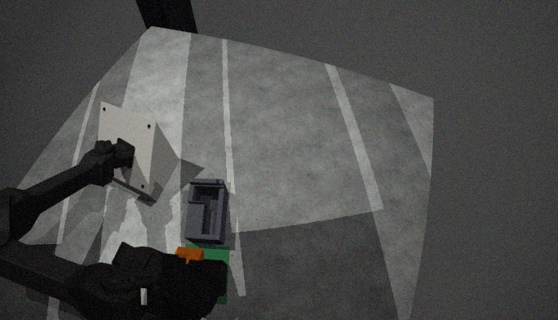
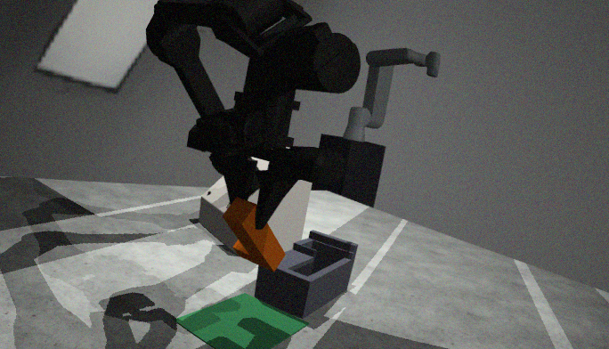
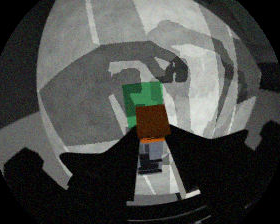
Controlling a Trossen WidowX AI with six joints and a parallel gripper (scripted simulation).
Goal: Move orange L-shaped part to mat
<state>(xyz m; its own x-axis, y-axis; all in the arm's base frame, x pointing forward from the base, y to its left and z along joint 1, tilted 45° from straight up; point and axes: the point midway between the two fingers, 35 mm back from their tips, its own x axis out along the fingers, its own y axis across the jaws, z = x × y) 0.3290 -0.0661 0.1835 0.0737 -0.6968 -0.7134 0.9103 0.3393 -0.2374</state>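
The green mat is 17 cm below my gripper tip, 2 cm to the left of it and 1 cm behind it. Round my gripper tip: orange L-shaped part (3 cm below, 3 cm behind, 2 cm to the left).
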